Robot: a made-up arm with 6 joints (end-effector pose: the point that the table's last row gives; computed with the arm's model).
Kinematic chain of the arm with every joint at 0, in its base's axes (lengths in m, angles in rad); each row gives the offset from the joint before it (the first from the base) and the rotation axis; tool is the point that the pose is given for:
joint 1: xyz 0 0 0.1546 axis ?
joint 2: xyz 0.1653 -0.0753 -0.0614 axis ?
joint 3: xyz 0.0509 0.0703 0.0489 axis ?
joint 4: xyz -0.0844 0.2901 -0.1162 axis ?
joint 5: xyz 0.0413 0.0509 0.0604 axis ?
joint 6: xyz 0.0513 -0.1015 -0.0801 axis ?
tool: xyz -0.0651 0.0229 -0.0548
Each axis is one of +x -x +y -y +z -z.
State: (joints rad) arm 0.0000 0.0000 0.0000 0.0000 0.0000 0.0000
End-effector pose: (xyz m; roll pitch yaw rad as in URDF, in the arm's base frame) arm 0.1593 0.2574 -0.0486 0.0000 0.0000 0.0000
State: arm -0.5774 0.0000 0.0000 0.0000 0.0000 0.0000
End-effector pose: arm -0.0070 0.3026 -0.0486 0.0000 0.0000 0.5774
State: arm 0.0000 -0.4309 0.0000 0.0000 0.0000 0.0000
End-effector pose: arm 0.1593 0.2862 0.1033 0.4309 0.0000 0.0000
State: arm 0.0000 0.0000 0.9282 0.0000 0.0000 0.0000
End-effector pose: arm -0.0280 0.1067 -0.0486 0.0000 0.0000 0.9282
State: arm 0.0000 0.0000 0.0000 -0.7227 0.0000 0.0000
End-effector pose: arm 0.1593 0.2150 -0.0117 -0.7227 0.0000 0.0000
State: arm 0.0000 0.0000 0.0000 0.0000 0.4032 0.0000
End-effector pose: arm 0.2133 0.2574 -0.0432 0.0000 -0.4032 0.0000
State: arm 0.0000 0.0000 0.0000 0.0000 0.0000 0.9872
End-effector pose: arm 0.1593 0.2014 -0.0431 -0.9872 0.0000 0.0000
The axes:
joint 1: -z
joint 2: -x
joint 3: +z
joint 4: +x
joint 5: -y
joint 6: -x

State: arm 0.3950 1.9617 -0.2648 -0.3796 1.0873 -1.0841
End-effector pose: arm 0.1924 -0.3707 -0.2103 -1.1456 0.5162 0.5139
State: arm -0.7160 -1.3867 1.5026 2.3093 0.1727 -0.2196
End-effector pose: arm -0.0826 -0.1140 0.1459 3.1008 -1.2126 1.7007
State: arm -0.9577 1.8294 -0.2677 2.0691 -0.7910 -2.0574
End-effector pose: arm 0.3322 0.0223 -0.2072 2.3136 0.5114 1.2152
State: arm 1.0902 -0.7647 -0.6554 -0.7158 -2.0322 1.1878
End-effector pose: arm 0.2660 -0.1831 0.4346 2.0297 0.6716 1.6199
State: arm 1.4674 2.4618 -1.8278 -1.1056 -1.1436 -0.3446
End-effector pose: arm -0.1635 -0.5719 0.0369 1.3674 -0.4550 1.7923
